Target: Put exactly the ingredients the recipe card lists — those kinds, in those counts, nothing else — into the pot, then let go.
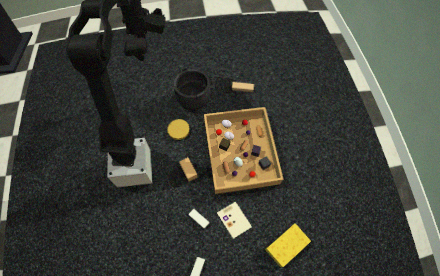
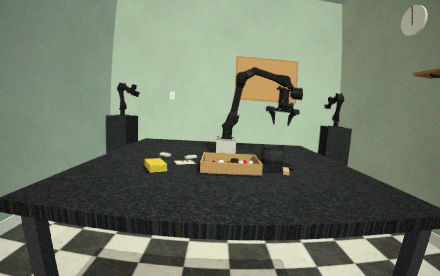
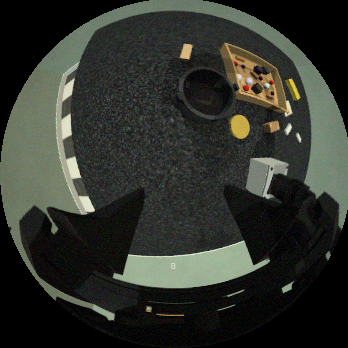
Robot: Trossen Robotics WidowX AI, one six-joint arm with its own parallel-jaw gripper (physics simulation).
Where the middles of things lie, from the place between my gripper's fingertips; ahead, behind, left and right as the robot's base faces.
My gripper is now 150 mm short of the black pot [image 1: 192, 90], 140 mm above it and 50 mm to the left of it. From my hand the other things lie so: wooden tray [image 1: 223, 182] 310 mm ahead, 250 mm to the right, 160 mm below; yellow sponge [image 1: 291, 242] 550 mm to the right, 430 mm ahead, 170 mm below.
